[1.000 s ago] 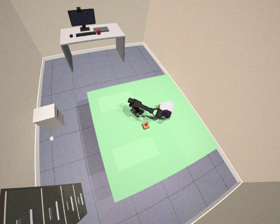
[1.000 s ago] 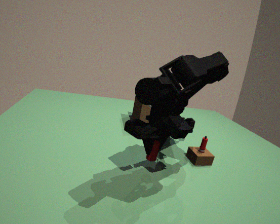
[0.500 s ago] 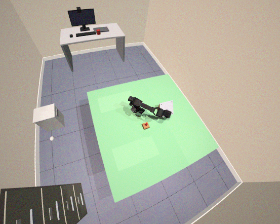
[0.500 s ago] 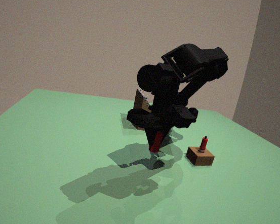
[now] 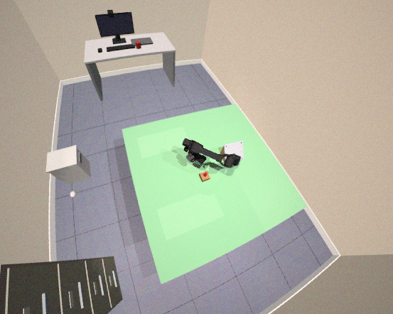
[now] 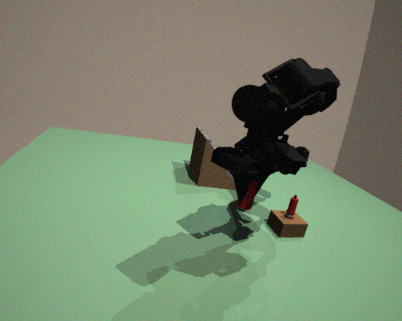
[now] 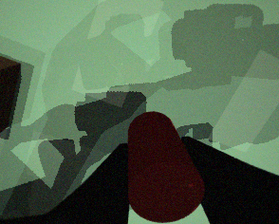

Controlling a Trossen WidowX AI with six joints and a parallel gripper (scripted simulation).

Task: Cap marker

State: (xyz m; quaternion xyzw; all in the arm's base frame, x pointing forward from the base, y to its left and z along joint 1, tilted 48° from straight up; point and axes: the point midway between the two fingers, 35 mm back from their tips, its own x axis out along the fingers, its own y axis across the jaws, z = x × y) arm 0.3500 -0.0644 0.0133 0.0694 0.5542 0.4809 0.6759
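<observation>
The red marker is 6 cm behind my gripper tip, 14 cm to the left of it and 3 cm below it. From my gripper tip the other things lie so: red cap: 1 cm above.
</observation>
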